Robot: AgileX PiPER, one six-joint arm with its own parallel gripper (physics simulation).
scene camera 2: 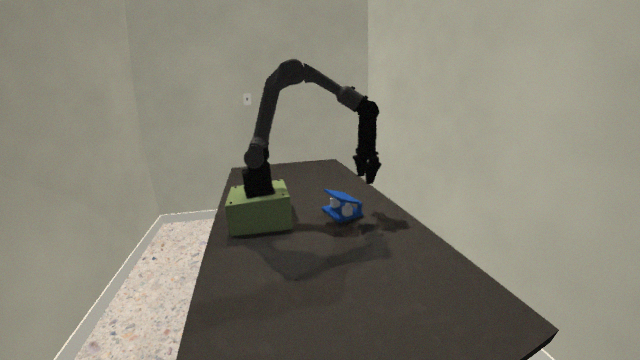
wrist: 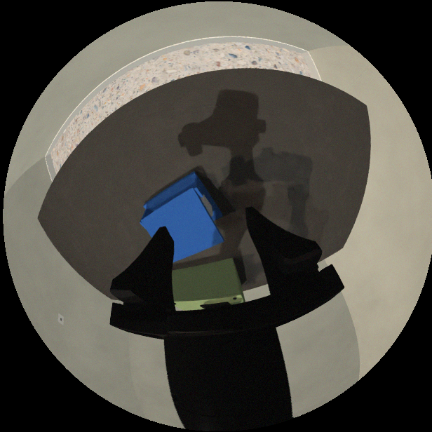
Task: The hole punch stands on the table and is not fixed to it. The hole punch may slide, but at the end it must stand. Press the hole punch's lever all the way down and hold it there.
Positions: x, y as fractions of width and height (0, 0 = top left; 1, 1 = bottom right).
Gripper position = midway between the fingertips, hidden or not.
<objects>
my gripper: scene camera 2 0.57, 0.50; wrist 0.48, 0.52
blue hole punch: scene camera 2 0.53, 0.58; wrist 0.44, 0.42
</objects>
